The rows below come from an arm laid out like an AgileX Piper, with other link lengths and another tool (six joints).
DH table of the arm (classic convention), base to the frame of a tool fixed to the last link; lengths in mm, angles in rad. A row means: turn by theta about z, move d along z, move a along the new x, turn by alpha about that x. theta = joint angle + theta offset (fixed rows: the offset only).
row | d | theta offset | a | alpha
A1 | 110.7 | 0 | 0 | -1.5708
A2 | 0 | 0.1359 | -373.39 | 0
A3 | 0 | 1.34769 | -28.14 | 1.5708
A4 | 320.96 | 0 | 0 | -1.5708
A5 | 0 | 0 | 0 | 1.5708
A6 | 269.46 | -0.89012 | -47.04 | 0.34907
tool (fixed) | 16.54 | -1.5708 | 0 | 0
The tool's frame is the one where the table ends.
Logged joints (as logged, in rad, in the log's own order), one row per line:
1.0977 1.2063 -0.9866 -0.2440 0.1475 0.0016
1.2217 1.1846 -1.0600 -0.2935 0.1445 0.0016
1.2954 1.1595 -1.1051 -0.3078 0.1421 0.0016
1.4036 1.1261 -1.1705 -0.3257 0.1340 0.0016
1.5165 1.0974 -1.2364 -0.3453 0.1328 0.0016
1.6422 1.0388 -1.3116 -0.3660 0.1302 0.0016
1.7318 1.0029 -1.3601 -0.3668 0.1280 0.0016
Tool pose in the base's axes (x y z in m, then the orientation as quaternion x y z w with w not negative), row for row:
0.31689 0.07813 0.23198 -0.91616 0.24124 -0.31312 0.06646
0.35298 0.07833 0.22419 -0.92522 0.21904 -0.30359 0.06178
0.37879 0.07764 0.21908 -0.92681 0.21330 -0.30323 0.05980
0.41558 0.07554 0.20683 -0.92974 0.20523 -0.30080 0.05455
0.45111 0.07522 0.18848 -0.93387 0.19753 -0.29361 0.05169
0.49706 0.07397 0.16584 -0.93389 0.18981 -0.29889 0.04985
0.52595 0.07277 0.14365 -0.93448 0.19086 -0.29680 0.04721
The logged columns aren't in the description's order. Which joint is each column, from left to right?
Columns, left to right: A2, A5, A3, A6, A4, A1.
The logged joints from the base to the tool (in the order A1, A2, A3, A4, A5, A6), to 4 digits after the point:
0.0016 1.0977 -0.9866 0.1475 1.2063 -0.2440
0.0016 1.2217 -1.0600 0.1445 1.1846 -0.2935
0.0016 1.2954 -1.1051 0.1421 1.1595 -0.3078
0.0016 1.4036 -1.1705 0.1340 1.1261 -0.3257
0.0016 1.5165 -1.2364 0.1328 1.0974 -0.3453
0.0016 1.6422 -1.3116 0.1302 1.0388 -0.3660
0.0016 1.7318 -1.3601 0.1280 1.0029 -0.3668

